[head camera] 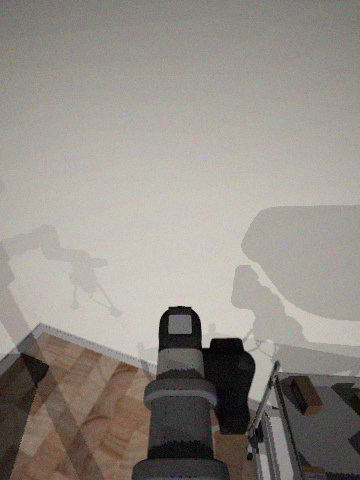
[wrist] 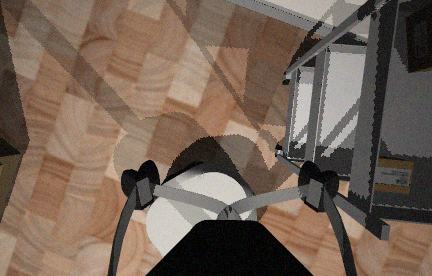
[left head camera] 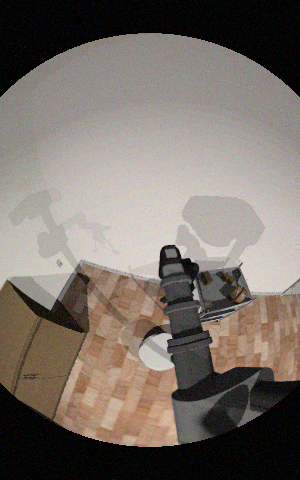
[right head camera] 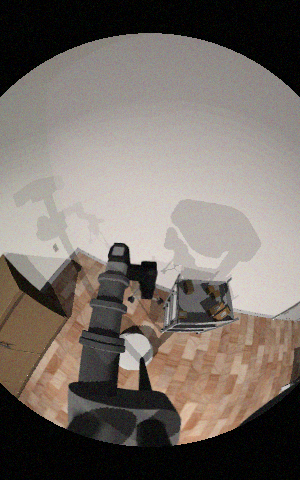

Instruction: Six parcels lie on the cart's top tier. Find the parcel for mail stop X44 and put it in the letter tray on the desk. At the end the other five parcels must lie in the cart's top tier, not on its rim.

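Seen in the pictures: gripper, fingertip midpoint: [head camera: 220, 441] [wrist: 228, 176] [right head camera: 144, 301]; robot's base, link origin: [left head camera: 159, 350] [right head camera: 132, 350].
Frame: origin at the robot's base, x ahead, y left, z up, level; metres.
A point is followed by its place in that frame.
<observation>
The cart's grey top tier [head camera: 327, 435] @(z 0.635, x 0.400, y -0.438 m) [left head camera: 212, 290] @(z 0.635, x 0.395, y -0.437 m) [right head camera: 192, 304] @(z 0.635, x 0.370, y -0.436 m) [wrist: 405, 120] @(z 0.635, x 0.376, y -0.386 m) is at the right of the arm. Several brown parcels lie in it. One parcel [head camera: 306, 395] @(z 0.695, x 0.487, y -0.395 m) [left head camera: 206, 278] @(z 0.694, x 0.483, y -0.391 m) [right head camera: 187, 286] @(z 0.695, x 0.492, y -0.390 m) lies near the far left corner. Another parcel [wrist: 394, 175] @(z 0.685, x 0.292, y -0.341 m) lies near the tier's edge, with a white label too small to read. More parcels [left head camera: 240, 295] [right head camera: 219, 310] lie at the tier's right side. No stop code is legible. My gripper [right head camera: 146, 300] @(z 0.844, x 0.321, y -0.088 m) [wrist: 228, 176] @(z 0.844, x 0.321, y -0.088 m) is open, with no parcel between its fingers, left of the cart and over the floor side. The letter tray does not show.
A large tan box-shaped piece of furniture [left head camera: 50, 350] @(z 0.558, x -0.048, y 0.872 m) [right head camera: 30, 325] @(z 0.529, x -0.039, y 0.868 m) stands at the left. A white round-topped object [left head camera: 157, 352] @(z 0.187, x -0.005, y 0.026 m) [right head camera: 136, 351] @(z 0.187, x 0.001, y -0.050 m) [wrist: 200, 200] stands on the wood floor below the arm. A pale wall [head camera: 175, 175] @(z 1.269, x 0.916, y 0.012 m) rises behind the cart.
</observation>
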